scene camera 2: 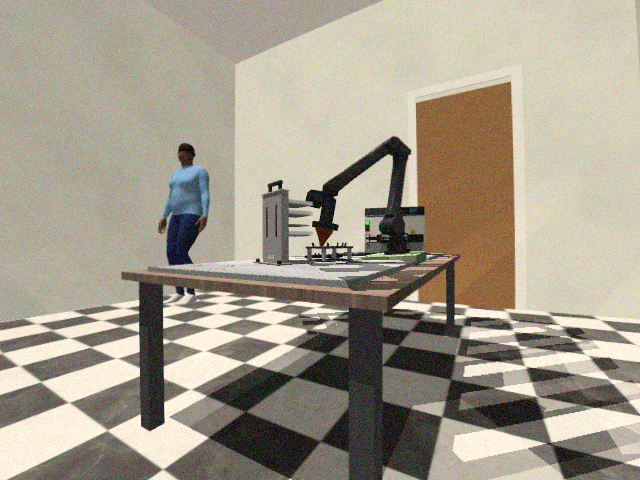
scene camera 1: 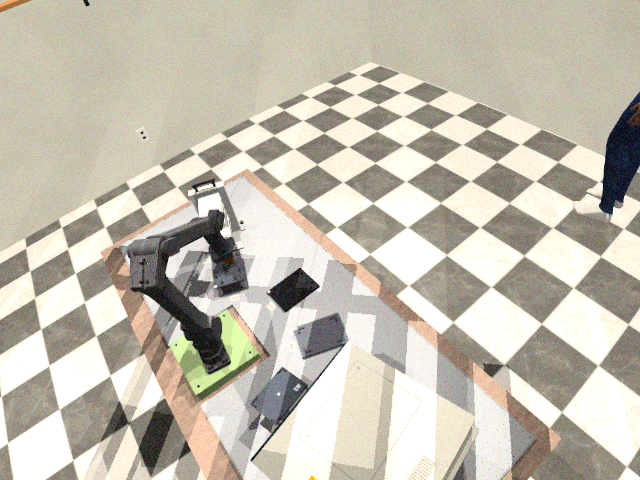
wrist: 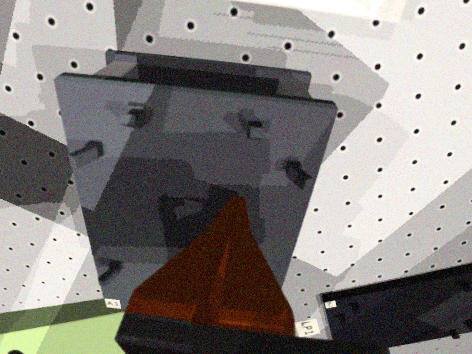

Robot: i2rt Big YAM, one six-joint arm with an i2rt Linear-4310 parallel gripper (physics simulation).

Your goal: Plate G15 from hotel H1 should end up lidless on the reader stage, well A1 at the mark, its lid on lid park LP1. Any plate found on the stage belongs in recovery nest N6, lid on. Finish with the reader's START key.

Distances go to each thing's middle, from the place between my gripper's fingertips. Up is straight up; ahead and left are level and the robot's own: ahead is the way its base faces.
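Scene:
The reader stage (scene camera 1: pixel 267 402) sits 63 cm to the right of my hand, and I see that it is also 5 cm behind my hand and 4 cm above it.

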